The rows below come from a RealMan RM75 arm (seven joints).
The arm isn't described. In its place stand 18 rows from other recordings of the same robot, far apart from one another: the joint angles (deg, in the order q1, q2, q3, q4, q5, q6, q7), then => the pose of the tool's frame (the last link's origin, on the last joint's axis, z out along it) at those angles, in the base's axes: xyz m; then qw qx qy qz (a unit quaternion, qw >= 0).
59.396 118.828 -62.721 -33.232 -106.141 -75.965 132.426 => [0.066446 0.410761 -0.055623 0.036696 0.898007 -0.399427 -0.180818]
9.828 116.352 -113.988 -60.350 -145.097 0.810 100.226 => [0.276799 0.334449 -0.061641 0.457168 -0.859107 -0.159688 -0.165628]
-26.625 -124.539 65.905 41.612 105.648 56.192 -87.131 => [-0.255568 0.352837 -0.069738 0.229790 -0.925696 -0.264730 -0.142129]
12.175 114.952 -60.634 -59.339 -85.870 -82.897 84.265 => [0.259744 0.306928 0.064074 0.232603 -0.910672 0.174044 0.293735]
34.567 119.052 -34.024 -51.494 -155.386 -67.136 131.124 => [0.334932 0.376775 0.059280 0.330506 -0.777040 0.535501 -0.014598]
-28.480 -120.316 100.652 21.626 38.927 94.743 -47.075 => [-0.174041 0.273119 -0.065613 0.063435 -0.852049 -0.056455 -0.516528]
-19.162 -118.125 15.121 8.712 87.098 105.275 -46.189 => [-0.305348 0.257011 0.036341 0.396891 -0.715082 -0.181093 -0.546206]
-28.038 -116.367 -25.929 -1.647 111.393 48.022 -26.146 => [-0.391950 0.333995 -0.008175 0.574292 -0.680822 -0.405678 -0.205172]
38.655 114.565 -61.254 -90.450 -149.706 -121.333 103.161 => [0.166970 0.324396 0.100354 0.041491 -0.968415 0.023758 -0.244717]
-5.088 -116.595 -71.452 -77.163 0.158 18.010 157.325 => [-0.261190 0.335850 -0.021350 0.504828 -0.759140 -0.400276 -0.092922]
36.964 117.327 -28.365 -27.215 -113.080 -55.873 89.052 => [0.306711 0.405953 0.019644 0.354988 -0.808010 0.411005 0.228425]
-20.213 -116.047 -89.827 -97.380 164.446 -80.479 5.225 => [-0.202755 0.340355 0.046807 0.395963 -0.804168 -0.417977 0.147724]
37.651 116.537 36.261 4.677 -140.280 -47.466 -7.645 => [0.305593 0.384319 -0.048638 0.506602 -0.859552 0.020254 0.064146]
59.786 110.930 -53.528 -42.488 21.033 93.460 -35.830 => [0.176957 0.423995 0.045466 0.137334 -0.865425 0.438254 -0.200278]
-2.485 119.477 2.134 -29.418 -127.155 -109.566 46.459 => [0.390840 0.090905 0.035913 0.365980 -0.826078 0.299332 0.306681]
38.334 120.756 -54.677 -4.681 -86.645 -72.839 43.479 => [0.239694 0.320552 -0.100846 0.174816 -0.932127 0.140464 0.284338]
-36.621 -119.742 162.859 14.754 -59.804 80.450 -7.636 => [-0.196225 0.339207 -0.065002 0.428102 -0.782702 -0.057376 -0.448123]
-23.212 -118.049 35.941 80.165 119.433 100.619 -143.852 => [-0.238065 0.318543 0.129984 0.182427 -0.810629 -0.513249 -0.214888]
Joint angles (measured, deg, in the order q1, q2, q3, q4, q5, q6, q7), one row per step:
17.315 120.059 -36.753 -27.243 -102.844 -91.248 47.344
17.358 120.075 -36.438 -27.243 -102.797 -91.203 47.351
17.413 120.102 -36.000 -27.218 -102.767 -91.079 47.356
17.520 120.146 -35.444 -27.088 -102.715 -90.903 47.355
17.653 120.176 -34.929 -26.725 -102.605 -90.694 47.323
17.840 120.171 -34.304 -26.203 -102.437 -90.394 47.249
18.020 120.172 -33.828 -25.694 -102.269 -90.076 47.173
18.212 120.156 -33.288 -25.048 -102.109 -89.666 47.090
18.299 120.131 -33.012 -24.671 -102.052 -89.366 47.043
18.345 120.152 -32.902 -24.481 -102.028 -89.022 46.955
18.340 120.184 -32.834 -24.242 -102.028 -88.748 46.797
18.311 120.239 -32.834 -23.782 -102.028 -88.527 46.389
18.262 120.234 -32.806 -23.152 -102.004 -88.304 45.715
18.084 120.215 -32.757 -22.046 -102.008 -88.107 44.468
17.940 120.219 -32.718 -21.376 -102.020 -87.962 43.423
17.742 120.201 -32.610 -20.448 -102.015 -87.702 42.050
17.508 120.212 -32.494 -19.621 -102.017 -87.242 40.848
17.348 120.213 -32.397 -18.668 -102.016 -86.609 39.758
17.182 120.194 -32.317 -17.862 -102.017 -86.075 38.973
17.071 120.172 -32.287 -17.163 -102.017 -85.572 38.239
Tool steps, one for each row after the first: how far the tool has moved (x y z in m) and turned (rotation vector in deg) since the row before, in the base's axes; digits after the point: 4 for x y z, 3 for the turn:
0.0001 0.0006 0.0007 0.305 0.097 -0.158
0.0004 0.0008 0.0008 0.401 0.097 -0.273
0.0003 0.0011 0.0006 0.474 0.193 -0.371
0.0003 0.0009 0.0000 0.393 0.325 -0.451
0.0005 0.0012 0.0001 0.503 0.385 -0.577
0.0003 0.0010 -0.0003 0.387 0.333 -0.514
0.0006 0.0010 -0.0005 0.389 0.368 -0.663
0.0006 0.0005 -0.0004 0.181 0.135 -0.433
0.0006 0.0004 -0.0006 0.128 -0.067 -0.304
0.0006 -0.0002 -0.0009 0.059 -0.046 -0.256
0.0004 -0.0009 -0.0019 -0.017 -0.005 -0.148
0.0007 -0.0012 -0.0019 0.077 -0.086 -0.096
0.0013 -0.0030 -0.0033 0.083 -0.103 -0.065
0.0009 -0.0021 -0.0021 0.182 -0.244 0.089
0.0015 -0.0027 -0.0027 0.294 -0.331 0.003
0.0019 -0.0025 -0.0026 0.284 -0.407 -0.245
0.0019 -0.0022 -0.0031 0.170 -0.380 -0.418
0.0018 -0.0021 -0.0025 0.073 -0.261 -0.466
0.0015 -0.0017 -0.0022 0.051 -0.305 -0.344

